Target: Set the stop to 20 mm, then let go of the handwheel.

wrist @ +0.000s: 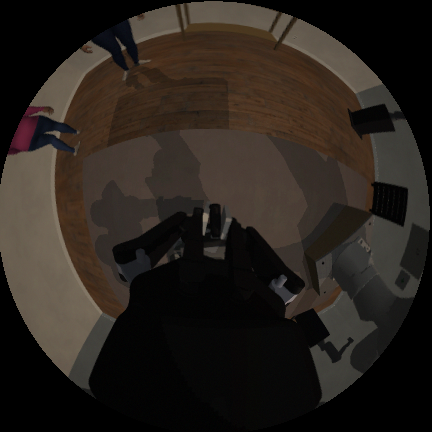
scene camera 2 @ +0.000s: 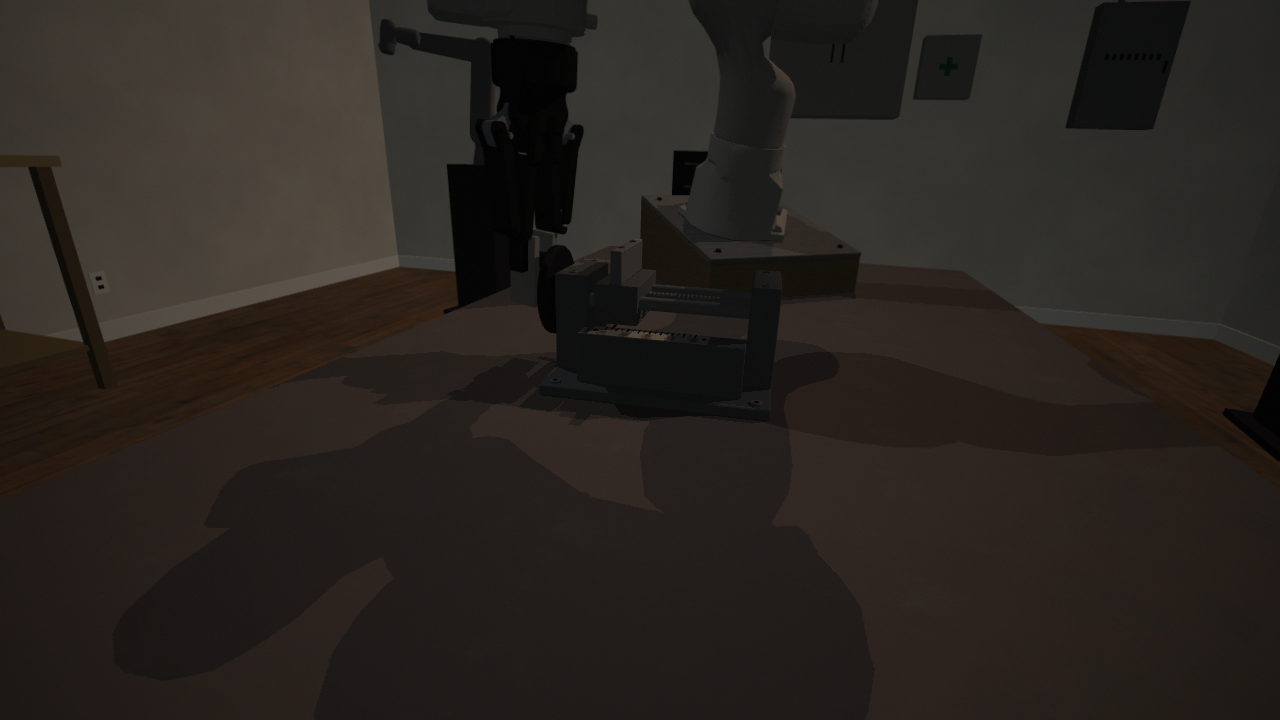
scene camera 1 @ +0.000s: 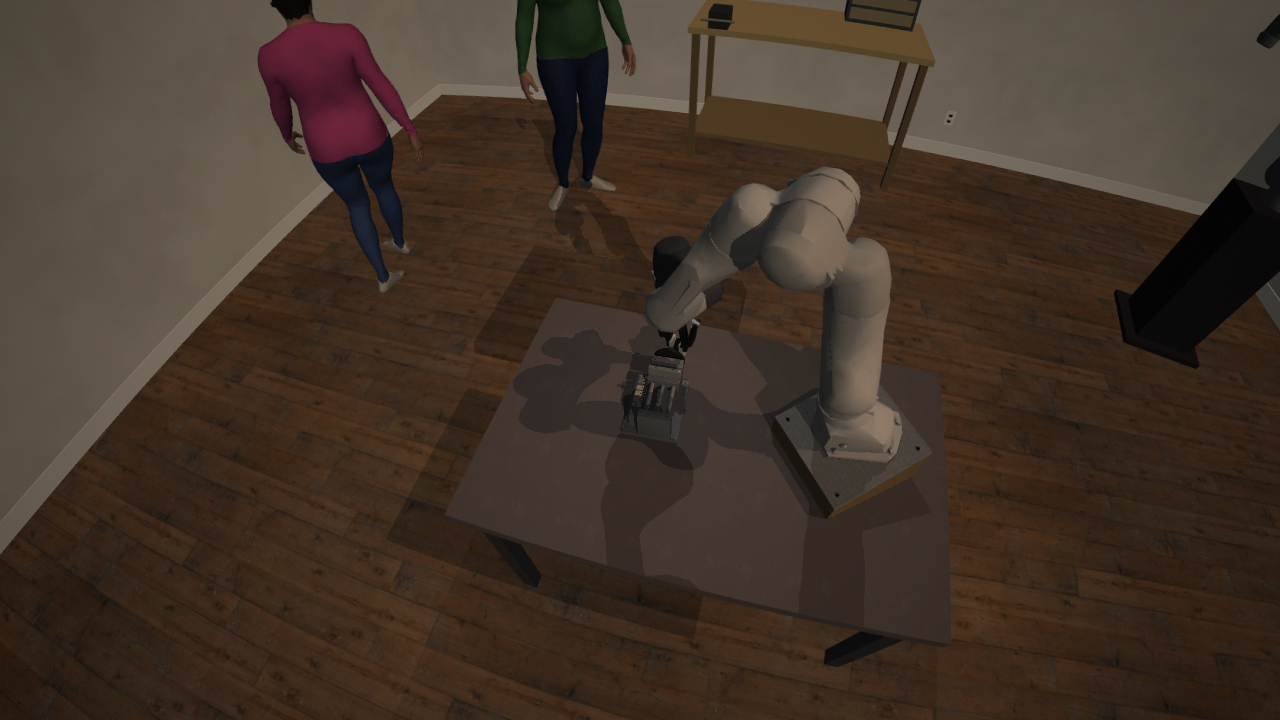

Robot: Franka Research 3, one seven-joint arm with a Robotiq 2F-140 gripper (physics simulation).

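The stop fixture, a grey metal frame [scene camera 1: 653, 422] [scene camera 2: 662, 367], stands on the table with its black handwheel [scene camera 1: 666, 353] [scene camera 2: 555, 291] at one end. The stop, a light grey block [scene camera 1: 665, 370] [scene camera 2: 625, 265], sits on the rods close to the handwheel end. A scale strip [scene camera 1: 639, 391] [scene camera 2: 651, 336] runs beside the rods; its numbers cannot be read. My gripper [scene camera 2: 535, 257] [wrist: 215, 210] points down at the handwheel's outer side, its fingers closed on either side of the wheel's black handle [wrist: 215, 212]. The fingers and gripper body hide much of the fixture in the wrist view.
The arm's base plate [scene camera 1: 881, 483] [scene camera 2: 778, 277] is on the same table [scene camera 1: 554, 501]. Two people, in a pink top [scene camera 1: 326, 89] and a green top [scene camera 1: 568, 31], stand beyond the table. A wooden workbench [scene camera 1: 805, 31] is against the wall.
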